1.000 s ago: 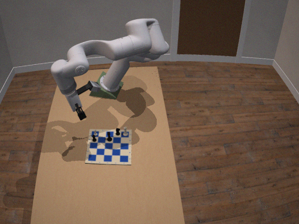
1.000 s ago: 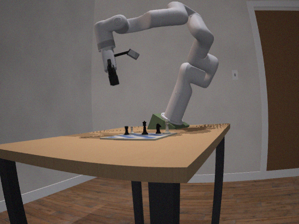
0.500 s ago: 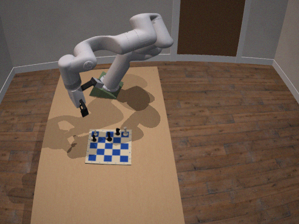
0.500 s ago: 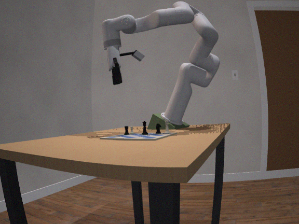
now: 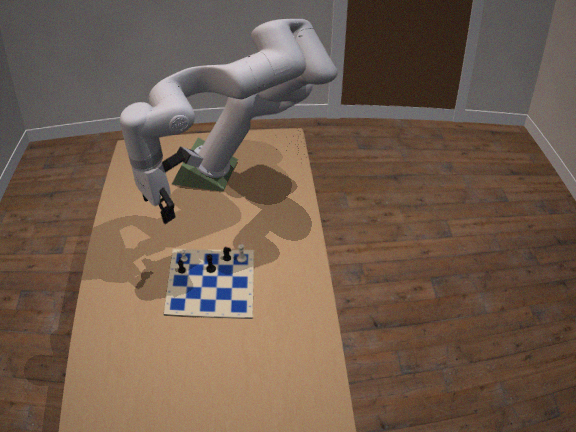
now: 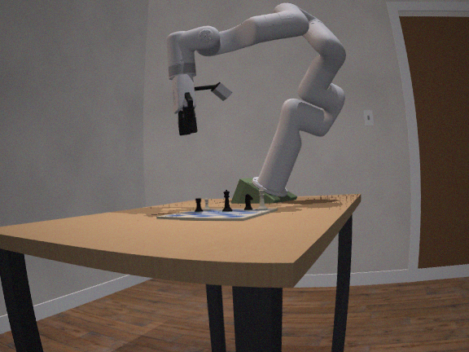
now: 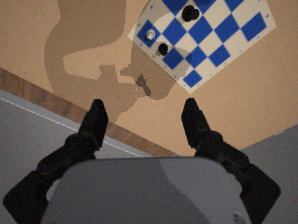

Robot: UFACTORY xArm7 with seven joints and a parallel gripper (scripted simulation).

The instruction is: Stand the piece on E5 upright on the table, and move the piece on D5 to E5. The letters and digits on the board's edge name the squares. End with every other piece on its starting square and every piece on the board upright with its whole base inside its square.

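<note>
Right now the white pawn is 30 mm behind my hand, 30 mm to the left of it and 200 mm below it. Also, from my hand: chessboard 40 mm ahead, 110 mm to the left, 210 mm below; black knight 50 mm behind, 150 mm to the left, 190 mm below; black pawn 10 mm ahead, 30 mm to the left, 190 mm below.
</note>
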